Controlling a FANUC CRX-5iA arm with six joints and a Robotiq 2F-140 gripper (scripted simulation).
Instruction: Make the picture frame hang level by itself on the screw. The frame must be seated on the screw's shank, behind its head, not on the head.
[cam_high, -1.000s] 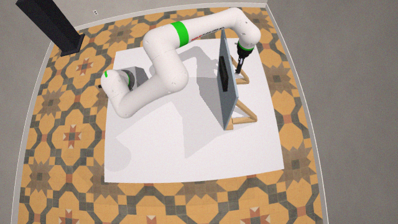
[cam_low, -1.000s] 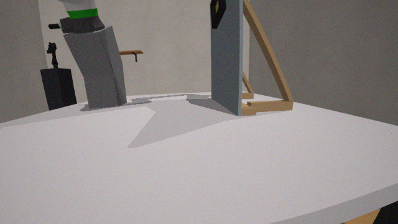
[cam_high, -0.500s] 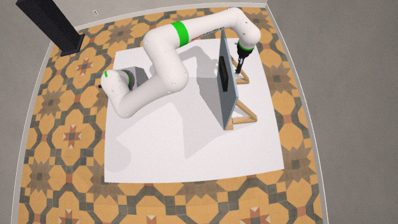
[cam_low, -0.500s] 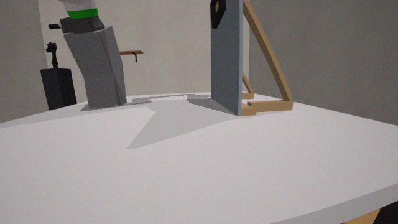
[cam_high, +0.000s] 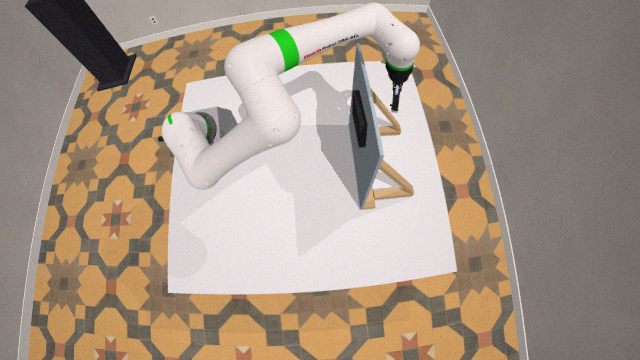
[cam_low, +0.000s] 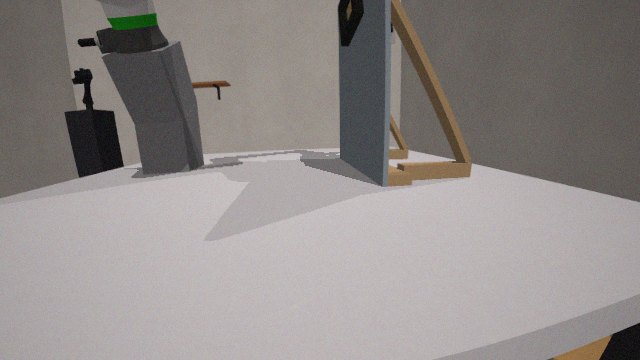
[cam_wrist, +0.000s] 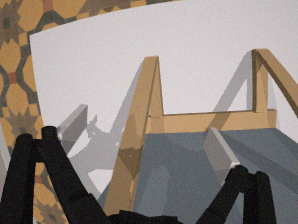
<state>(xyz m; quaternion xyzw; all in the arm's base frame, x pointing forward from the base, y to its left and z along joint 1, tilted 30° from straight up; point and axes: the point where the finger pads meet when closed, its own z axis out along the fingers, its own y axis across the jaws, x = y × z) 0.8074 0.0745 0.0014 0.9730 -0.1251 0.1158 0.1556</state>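
The picture frame is 170 mm behind my hand, 130 mm to the right of it and 40 mm above it. The rest, counted from my hand: grey-blue board: 150 mm behind, 110 mm to the right, 120 mm below.
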